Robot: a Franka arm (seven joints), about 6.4 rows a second.
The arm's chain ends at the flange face. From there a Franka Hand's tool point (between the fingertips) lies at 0.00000 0.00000 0.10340 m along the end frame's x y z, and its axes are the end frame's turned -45 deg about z.
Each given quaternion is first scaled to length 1.
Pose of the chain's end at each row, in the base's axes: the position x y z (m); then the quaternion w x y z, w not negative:
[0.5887 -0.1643 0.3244 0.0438 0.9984 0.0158 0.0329]
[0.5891 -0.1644 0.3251 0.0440 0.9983 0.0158 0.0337]
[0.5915 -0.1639 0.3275 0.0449 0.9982 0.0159 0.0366]
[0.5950 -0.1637 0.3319 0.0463 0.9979 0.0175 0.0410]
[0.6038 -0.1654 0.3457 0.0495 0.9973 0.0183 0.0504]
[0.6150 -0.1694 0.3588 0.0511 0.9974 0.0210 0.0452]
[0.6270 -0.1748 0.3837 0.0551 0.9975 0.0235 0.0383]
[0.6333 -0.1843 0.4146 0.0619 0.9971 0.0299 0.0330]
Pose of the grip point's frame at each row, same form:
[0.5956 -0.1732 0.2216 0.0531 0.9163 0.3967 0.0136]
[0.5962 -0.1734 0.2223 0.0535 0.9163 0.3966 0.0143]
[0.5992 -0.1730 0.2248 0.0555 0.9161 0.3967 0.0166]
[0.6036 -0.1731 0.2293 0.0585 0.9153 0.3981 0.0202]
[0.6144 -0.1754 0.2433 0.0650 0.9144 0.3986 0.0276]
[0.6245 -0.1797 0.2564 0.0645 0.9135 0.4011 0.0222]
[0.6352 -0.1860 0.2812 0.0656 0.9125 0.4034 0.0143]
[0.6405 -0.1969 0.3122 0.0698 0.9097 0.4092 0.0068]

